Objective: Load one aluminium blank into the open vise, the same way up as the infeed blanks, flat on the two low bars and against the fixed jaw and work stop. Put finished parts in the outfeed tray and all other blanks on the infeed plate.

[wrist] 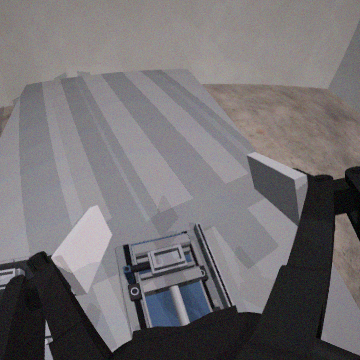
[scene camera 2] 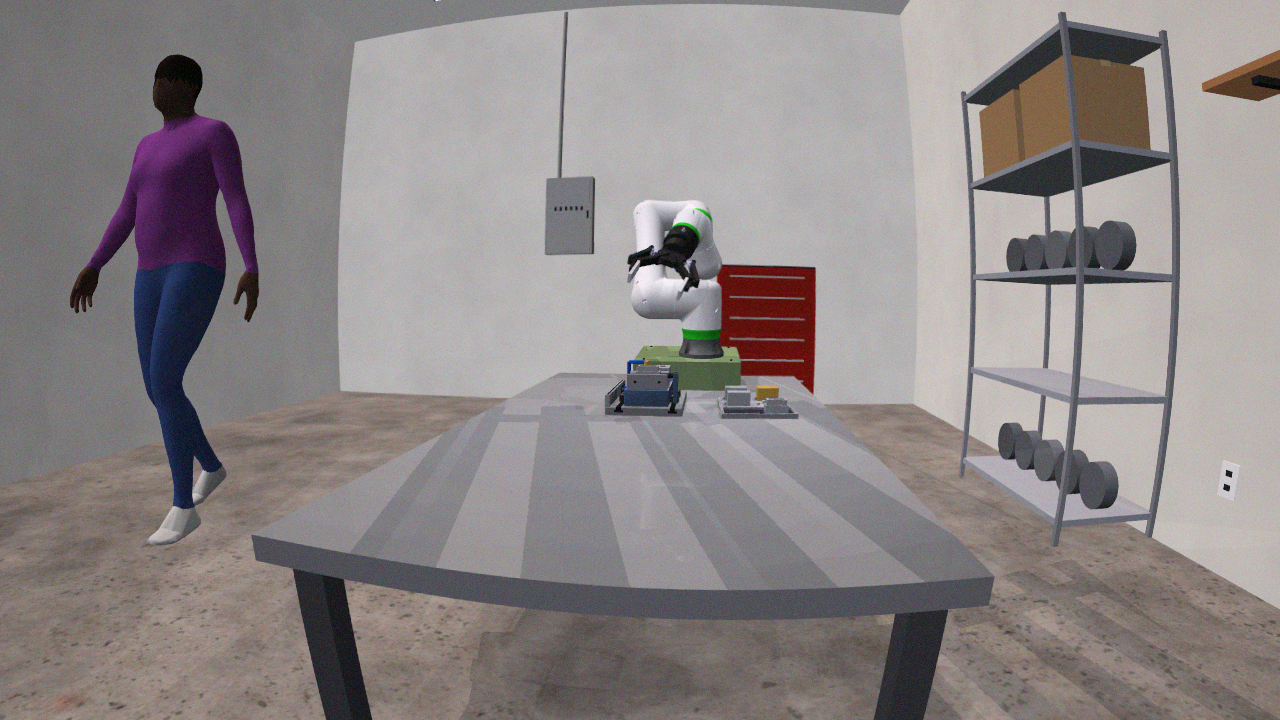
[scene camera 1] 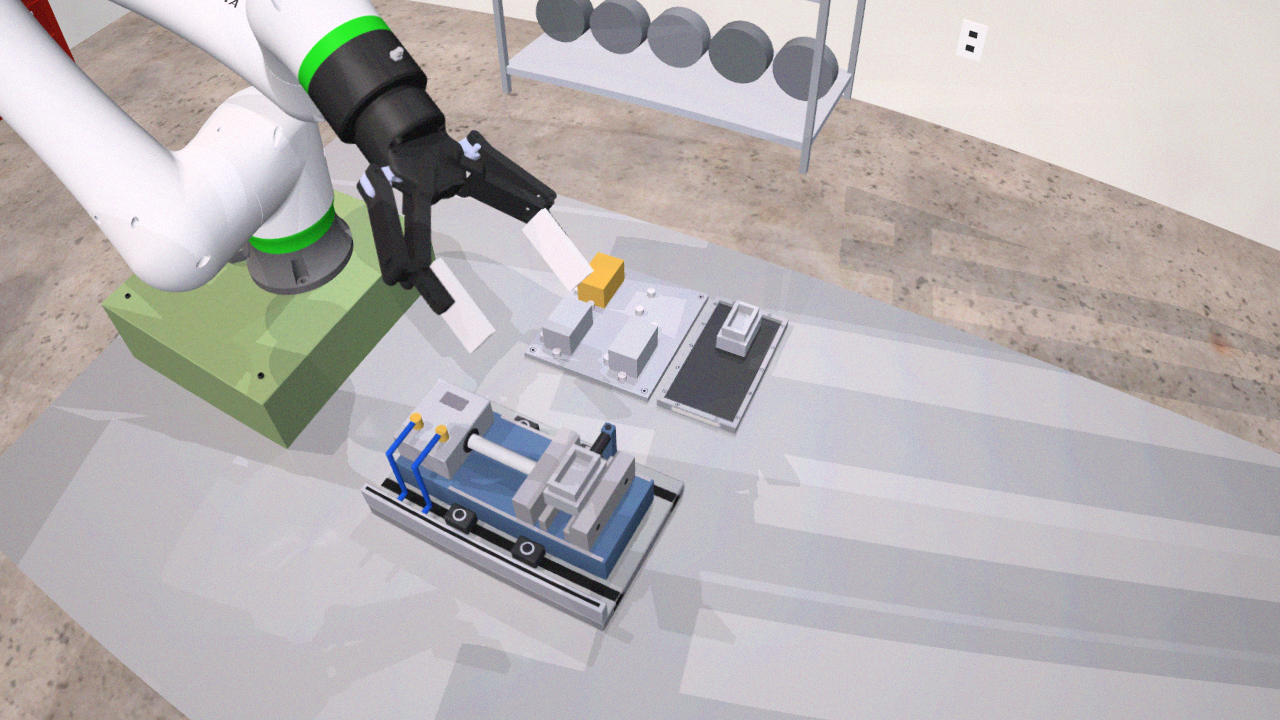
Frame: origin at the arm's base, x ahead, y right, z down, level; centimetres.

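Seen in the pictures: gripper, fingertip midpoint: (wrist: 175, 196) (scene camera 2: 653, 286) (scene camera 1: 535, 309); arm's base, origin of the base link: (scene camera 2: 701, 355) (scene camera 1: 300, 254).
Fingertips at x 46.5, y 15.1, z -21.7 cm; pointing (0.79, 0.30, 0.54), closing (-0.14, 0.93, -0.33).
Observation:
Pixels of each thing's top centre, then the offset from my fingertips to it.
- vise, middle of its top: (scene camera 1: 512, 454) (wrist: 181, 298) (scene camera 2: 649, 368) dx -4.5, dy +1.2, dz +21.6 cm
- pocketed grey part, middle of its top: (scene camera 1: 573, 468) (wrist: 167, 255) (scene camera 2: 648, 365) dx +2.5, dy +1.2, dz +20.0 cm
- infeed plate, middle of its top: (scene camera 1: 618, 322) (wrist: 34, 352) (scene camera 2: 753, 402) dx -5.6, dy -27.2, dz +30.7 cm
- yellow-orange block, middle of its top: (scene camera 1: 600, 270) (scene camera 2: 767, 387) dx -10.1, dy -31.8, dz +27.1 cm
- pocketed part, middle of its top: (scene camera 1: 740, 317) (wrist: 3, 276) (scene camera 2: 776, 398) dx +9.3, dy -31.0, dz +27.4 cm
The vise (scene camera 1: 492, 456) (scene camera 2: 650, 396) (wrist: 162, 305) has a blue body. A pocketed grey part (scene camera 1: 572, 476) (wrist: 167, 258) sits between its jaws, pocket up; any small gap at the jaws is too fine to tell. Two plain grey blanks (scene camera 1: 567, 325) (scene camera 1: 633, 348) stand on the infeed plate (scene camera 1: 675, 313), with a yellow-orange block (scene camera 1: 600, 280) (scene camera 2: 767, 393) at its back. Another pocketed part (scene camera 1: 739, 327) is in the black outfeed tray (scene camera 1: 713, 385), near its back end. My gripper (scene camera 1: 526, 302) (scene camera 2: 659, 280) (wrist: 175, 196) is open and empty, raised above the table, tilted towards the vise side.
The green robot base (scene camera 1: 232, 358) (scene camera 2: 707, 369) stands behind the vise. Blue hoses (scene camera 1: 416, 465) rise at the vise's rear end. A person (scene camera 2: 183, 197) is on the floor left of the table (scene camera 2: 626, 591). A shelf rack (scene camera 1: 815, 98) (scene camera 2: 1077, 313) stands on the other side.

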